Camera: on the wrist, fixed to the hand. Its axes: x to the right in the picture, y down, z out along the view.
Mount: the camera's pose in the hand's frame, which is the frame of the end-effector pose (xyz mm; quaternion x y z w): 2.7 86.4 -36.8 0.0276 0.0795 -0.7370 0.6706
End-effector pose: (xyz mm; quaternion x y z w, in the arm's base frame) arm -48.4 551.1 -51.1 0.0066 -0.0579 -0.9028 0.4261
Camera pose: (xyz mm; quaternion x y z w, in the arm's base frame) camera 18.5 490.9 -78.0 -0.1306 0.0250 0.9173 0.3752
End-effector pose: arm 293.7 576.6 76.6 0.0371 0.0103 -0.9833 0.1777
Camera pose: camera 324.0 496.0 39.1 -0.1004 -0.0212 0.7877 0.6074
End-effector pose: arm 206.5 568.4 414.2 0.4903 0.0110 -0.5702 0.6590
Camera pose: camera 293.4 579.3 448.3 0.3842 0.4054 -0.8294 0.0073
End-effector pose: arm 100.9 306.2 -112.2 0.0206 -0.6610 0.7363 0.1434
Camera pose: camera 83.6 335.4 -199.8 0.4464 -0.3964 0.4080 0.6908
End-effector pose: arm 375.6 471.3 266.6 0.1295 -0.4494 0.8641 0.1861
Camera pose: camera 333.3 456.7 184.0 0.3545 -0.1673 0.4650 0.7938
